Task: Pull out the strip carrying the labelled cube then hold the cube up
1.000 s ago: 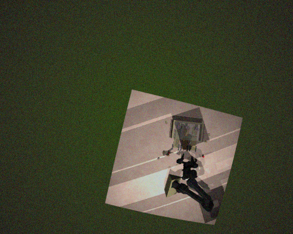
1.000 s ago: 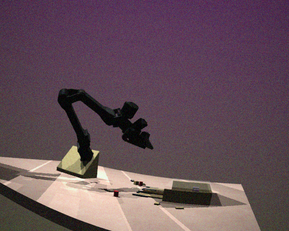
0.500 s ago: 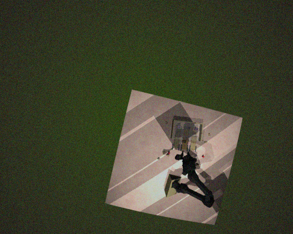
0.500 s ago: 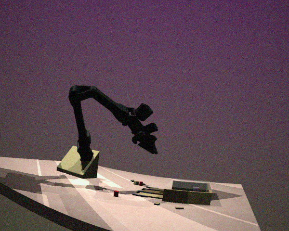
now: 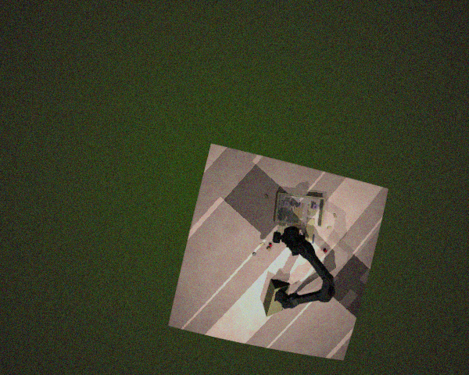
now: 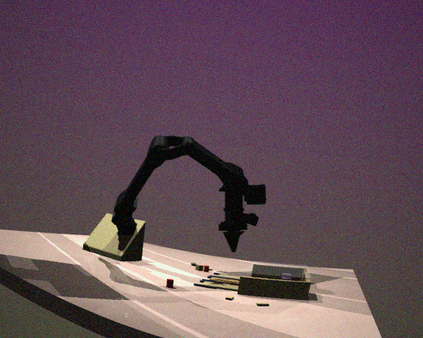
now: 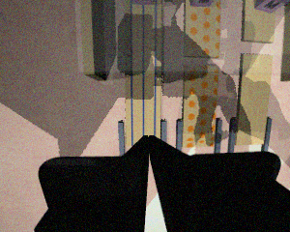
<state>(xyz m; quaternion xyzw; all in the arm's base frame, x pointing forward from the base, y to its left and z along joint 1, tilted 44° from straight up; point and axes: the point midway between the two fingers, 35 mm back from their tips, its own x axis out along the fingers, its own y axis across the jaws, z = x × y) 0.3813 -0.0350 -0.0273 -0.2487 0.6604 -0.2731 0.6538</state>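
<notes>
My gripper tip is now 120 mm past the small tan block, 80 mm to the right of it and 80 mm above it.
</notes>
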